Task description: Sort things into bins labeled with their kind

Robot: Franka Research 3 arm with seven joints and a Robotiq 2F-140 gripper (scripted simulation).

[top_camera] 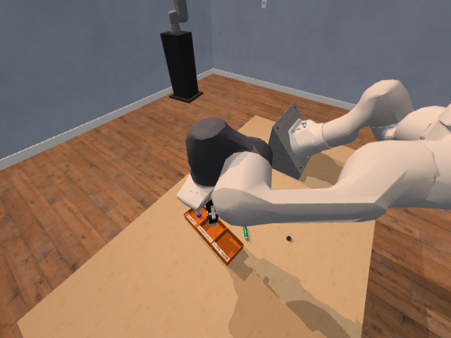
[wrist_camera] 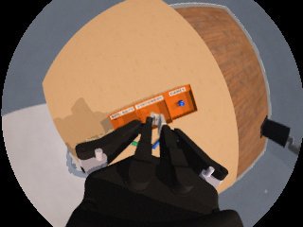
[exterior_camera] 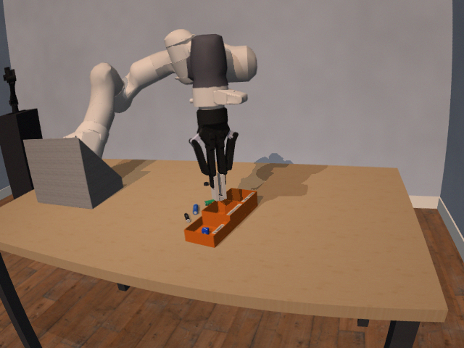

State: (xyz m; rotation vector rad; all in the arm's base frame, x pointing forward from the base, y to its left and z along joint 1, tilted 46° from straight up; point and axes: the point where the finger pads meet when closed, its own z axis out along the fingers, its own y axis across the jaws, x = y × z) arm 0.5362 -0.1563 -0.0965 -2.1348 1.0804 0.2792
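Right now my hand is 3 cm above the white piece. Also, from my hand: black cylinder 10 cm below, 10 cm behind, 1 cm to the left; blue cylinder 10 cm below, 9 cm behind, 6 cm to the left; blue cube 9 cm below, 8 cm to the right, 2 cm behind.
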